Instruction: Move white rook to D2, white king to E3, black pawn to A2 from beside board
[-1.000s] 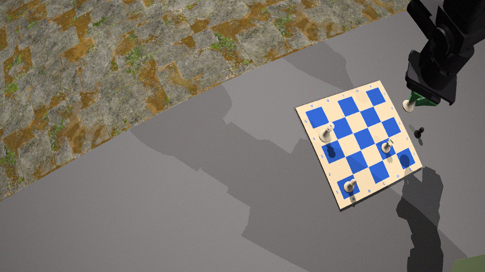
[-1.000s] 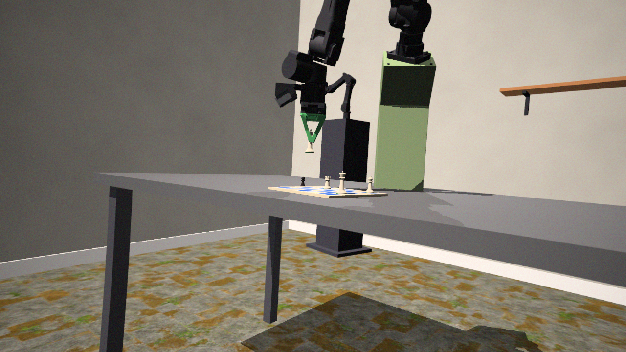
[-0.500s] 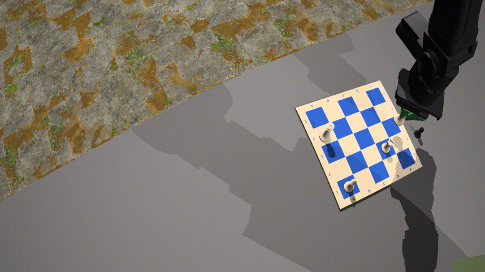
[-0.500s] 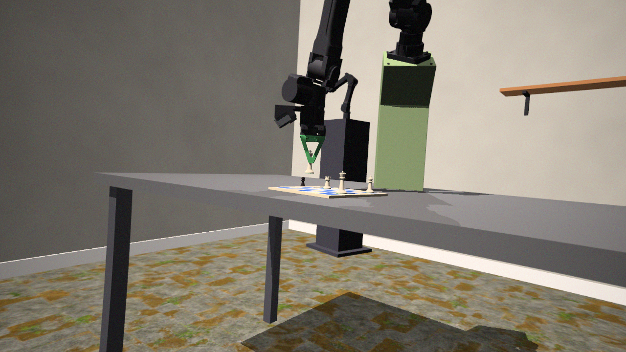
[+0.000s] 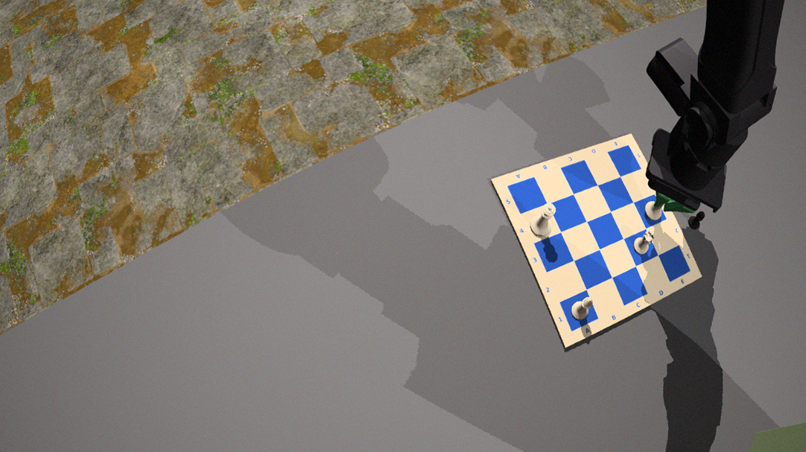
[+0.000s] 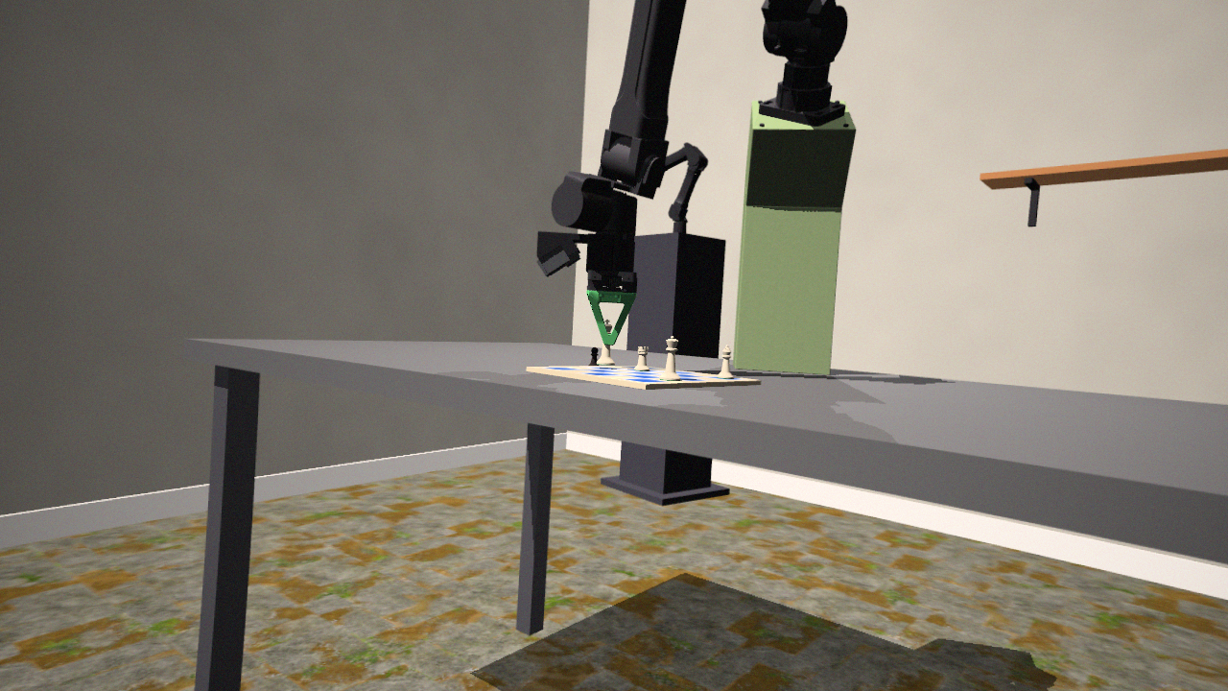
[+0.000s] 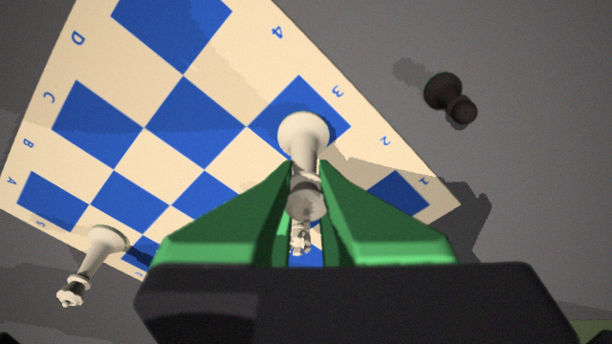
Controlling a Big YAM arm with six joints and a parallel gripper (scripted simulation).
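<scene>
Right now the white king is right at my hand. Also, from my hand: board 7 cm to the left, 4 cm below; white pawn 8 cm behind, 14 cm to the left, 2 cm below; black pawn 3 cm behind, 7 cm to the right, 3 cm below.
</scene>
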